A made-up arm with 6 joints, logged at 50 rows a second.
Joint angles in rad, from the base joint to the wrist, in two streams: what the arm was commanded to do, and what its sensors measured. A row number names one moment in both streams.
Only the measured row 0 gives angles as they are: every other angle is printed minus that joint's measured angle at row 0.
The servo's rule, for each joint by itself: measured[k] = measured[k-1] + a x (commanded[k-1-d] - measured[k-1]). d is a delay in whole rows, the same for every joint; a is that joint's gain. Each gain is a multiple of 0.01, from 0.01 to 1. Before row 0 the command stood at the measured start. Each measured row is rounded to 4 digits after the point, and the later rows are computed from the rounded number. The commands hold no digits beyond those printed.
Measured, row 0: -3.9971, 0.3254, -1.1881, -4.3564, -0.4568, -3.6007
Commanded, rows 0 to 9: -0.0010, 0.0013, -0.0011, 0.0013, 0.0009, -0.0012; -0.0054, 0.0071, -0.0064, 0.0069, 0.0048, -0.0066; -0.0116, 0.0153, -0.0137, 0.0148, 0.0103, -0.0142; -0.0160, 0.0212, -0.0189, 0.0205, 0.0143, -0.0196; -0.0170, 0.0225, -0.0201, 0.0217, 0.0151, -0.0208; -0.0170, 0.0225, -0.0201, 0.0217, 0.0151, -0.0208; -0.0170, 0.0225, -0.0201, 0.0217, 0.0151, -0.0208; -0.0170, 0.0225, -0.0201, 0.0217, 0.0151, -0.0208; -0.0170, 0.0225, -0.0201, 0.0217, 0.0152, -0.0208; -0.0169, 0.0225, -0.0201, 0.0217, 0.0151, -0.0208
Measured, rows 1 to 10: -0.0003, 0.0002, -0.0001, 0.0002, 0.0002, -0.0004; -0.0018, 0.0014, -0.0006, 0.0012, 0.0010, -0.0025; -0.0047, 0.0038, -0.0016, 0.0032, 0.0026, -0.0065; -0.0081, 0.0068, -0.0030, 0.0058, 0.0046, -0.0110; -0.0108, 0.0095, -0.0044, 0.0082, 0.0064, -0.0143; -0.0127, 0.0117, -0.0057, 0.0102, 0.0079, -0.0165; -0.0140, 0.0135, -0.0069, 0.0119, 0.0091, -0.0180; -0.0149, 0.0150, -0.0080, 0.0134, 0.0101, -0.0190; -0.0155, 0.0163, -0.0090, 0.0146, 0.0110, -0.0196; -0.0159, 0.0174, -0.0099, 0.0157, 0.0117, -0.0200
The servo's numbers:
d 0
a 0.30 0.17 0.08 0.15 0.17 0.34

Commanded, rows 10 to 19: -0.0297, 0.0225, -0.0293, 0.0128, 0.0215, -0.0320; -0.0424, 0.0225, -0.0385, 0.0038, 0.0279, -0.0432; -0.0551, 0.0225, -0.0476, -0.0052, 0.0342, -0.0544; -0.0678, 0.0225, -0.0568, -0.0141, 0.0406, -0.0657; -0.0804, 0.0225, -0.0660, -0.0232, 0.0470, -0.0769; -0.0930, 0.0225, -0.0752, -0.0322, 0.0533, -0.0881; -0.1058, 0.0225, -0.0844, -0.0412, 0.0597, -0.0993; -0.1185, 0.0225, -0.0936, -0.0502, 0.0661, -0.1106; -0.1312, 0.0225, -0.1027, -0.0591, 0.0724, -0.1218; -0.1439, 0.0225, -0.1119, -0.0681, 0.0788, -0.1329
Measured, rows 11 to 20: -0.0200, 0.0183, -0.0115, 0.0153, 0.0134, -0.0241; -0.0267, 0.0190, -0.0137, 0.0136, 0.0159, -0.0306; -0.0352, 0.0196, -0.0164, 0.0108, 0.0190, -0.0387; -0.0450, 0.0201, -0.0196, 0.0071, 0.0227, -0.0479; -0.0556, 0.0205, -0.0233, 0.0026, 0.0268, -0.0578; -0.0668, 0.0208, -0.0275, -0.0026, 0.0313, -0.0681; -0.0785, 0.0211, -0.0321, -0.0084, 0.0361, -0.0787; -0.0905, 0.0213, -0.0370, -0.0147, 0.0412, -0.0895; -0.1027, 0.0215, -0.0423, -0.0214, 0.0465, -0.1005; -0.1151, 0.0217, -0.0479, -0.0284, 0.0520, -0.1115
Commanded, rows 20 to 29: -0.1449, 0.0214, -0.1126, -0.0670, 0.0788, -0.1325; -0.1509, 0.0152, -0.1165, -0.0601, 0.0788, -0.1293; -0.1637, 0.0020, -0.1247, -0.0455, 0.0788, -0.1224; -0.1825, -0.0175, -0.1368, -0.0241, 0.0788, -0.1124; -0.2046, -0.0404, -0.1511, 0.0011, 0.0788, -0.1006; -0.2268, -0.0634, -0.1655, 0.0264, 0.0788, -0.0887; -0.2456, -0.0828, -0.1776, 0.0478, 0.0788, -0.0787; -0.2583, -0.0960, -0.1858, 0.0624, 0.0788, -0.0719; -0.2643, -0.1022, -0.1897, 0.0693, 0.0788, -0.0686; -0.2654, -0.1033, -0.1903, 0.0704, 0.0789, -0.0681
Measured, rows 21 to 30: -0.1240, 0.0216, -0.0531, -0.0342, 0.0566, -0.1186; -0.1321, 0.0205, -0.0582, -0.0381, 0.0604, -0.1222; -0.1416, 0.0174, -0.0635, -0.0392, 0.0635, -0.1223; -0.1539, 0.0115, -0.0694, -0.0369, 0.0661, -0.1189; -0.1691, 0.0027, -0.0759, -0.0312, 0.0683, -0.1127; -0.1864, -0.0085, -0.0831, -0.0226, 0.0701, -0.1045; -0.2042, -0.0211, -0.0907, -0.0120, 0.0716, -0.0957; -0.2204, -0.0338, -0.0983, -0.0008, 0.0728, -0.0876; -0.2336, -0.0454, -0.1056, 0.0097, 0.0738, -0.0811; -0.2431, -0.0552, -0.1124, 0.0188, 0.0747, -0.0767
